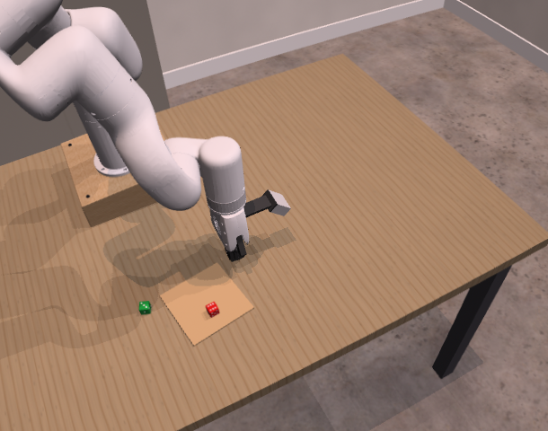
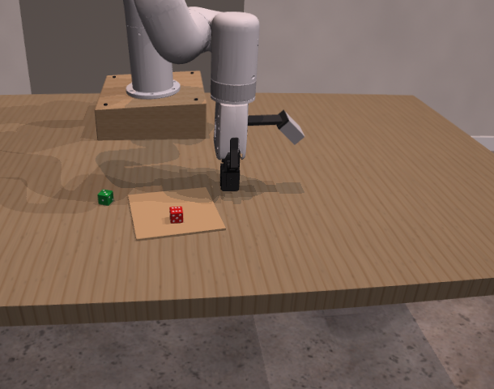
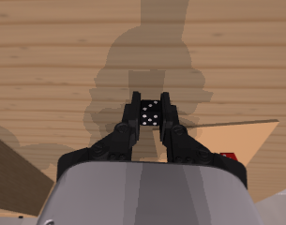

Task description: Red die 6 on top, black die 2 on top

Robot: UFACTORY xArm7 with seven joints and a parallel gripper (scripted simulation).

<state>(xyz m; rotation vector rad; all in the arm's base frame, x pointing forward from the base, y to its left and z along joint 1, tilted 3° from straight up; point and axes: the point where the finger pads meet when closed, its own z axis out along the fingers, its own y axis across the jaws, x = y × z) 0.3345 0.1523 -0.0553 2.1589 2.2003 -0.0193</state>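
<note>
The black die lies 1 cm to the right of my hand and 1 cm below it. Also, from my hand: red die (12 cm ahead, 9 cm to the right, 1 cm below); tan mat (9 cm ahead, 10 cm to the right, 2 cm below); green die (5 cm ahead, 22 cm to the right, 1 cm below).
</note>
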